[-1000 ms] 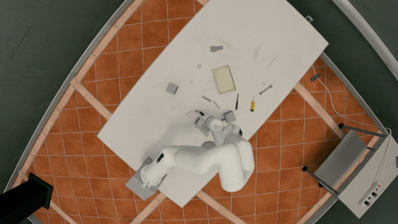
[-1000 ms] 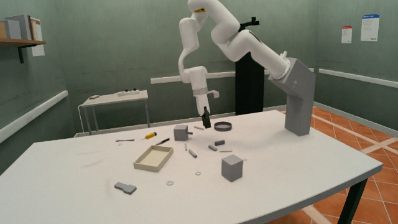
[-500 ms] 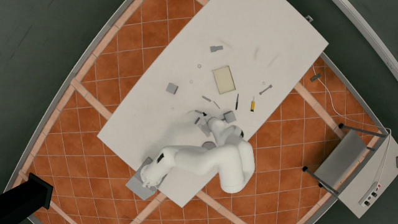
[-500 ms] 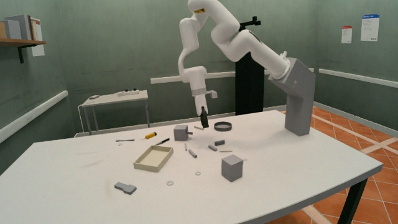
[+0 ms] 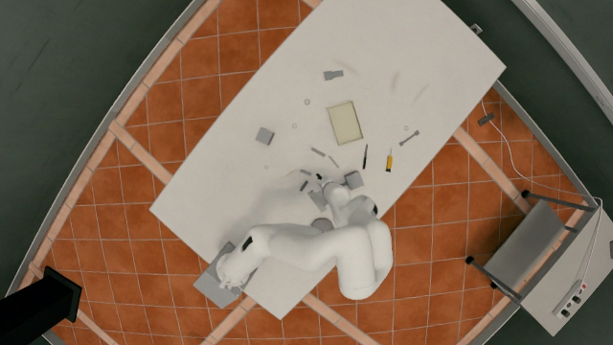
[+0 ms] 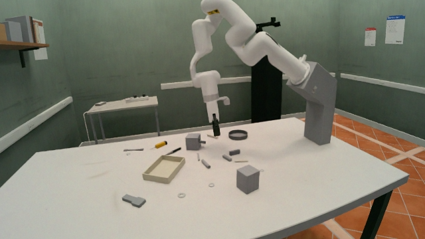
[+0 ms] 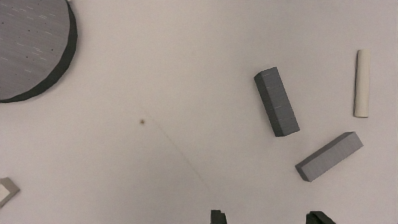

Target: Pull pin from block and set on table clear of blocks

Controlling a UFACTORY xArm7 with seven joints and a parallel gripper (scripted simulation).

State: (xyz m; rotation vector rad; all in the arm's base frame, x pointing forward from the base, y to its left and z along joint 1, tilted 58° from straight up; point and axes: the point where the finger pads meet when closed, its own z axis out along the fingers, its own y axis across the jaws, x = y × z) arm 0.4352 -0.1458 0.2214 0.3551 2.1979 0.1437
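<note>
Now: hand 40 mm short of the short grey pin, 100 mm to the left of it and 80 mm above it. The rest, counted from my hand: round dish 210 mm behind, 90 mm to the right, 110 mm below; cream tray 290 mm ahead, 20 mm to the left, 110 mm below; small pale peg 90 mm behind, 180 mm to the right, 110 mm below.
</note>
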